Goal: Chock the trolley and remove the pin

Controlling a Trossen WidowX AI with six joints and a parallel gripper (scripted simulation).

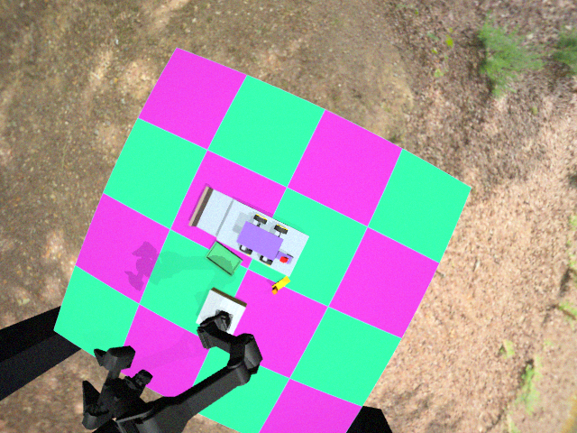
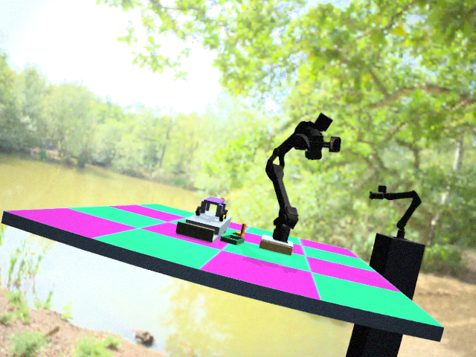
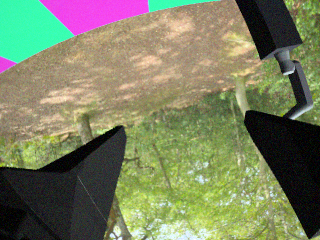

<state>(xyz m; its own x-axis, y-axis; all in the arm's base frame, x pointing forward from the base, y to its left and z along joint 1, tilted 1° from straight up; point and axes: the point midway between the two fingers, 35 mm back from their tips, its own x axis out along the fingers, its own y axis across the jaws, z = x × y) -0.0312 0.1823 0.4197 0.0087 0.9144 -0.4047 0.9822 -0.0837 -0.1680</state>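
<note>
My gripper tip is now 42 cm above the yellow chock, 38 cm to the left of it and 22 cm short of it. The rest, counted from my gripper tip: red-headed stop pin: 37 cm to the right, 33 cm ahead, 32 cm below; green tray: 45 cm below, 25 cm ahead, 16 cm to the right; purple-topped trolley: 36 cm ahead, 34 cm below, 28 cm to the right.
</note>
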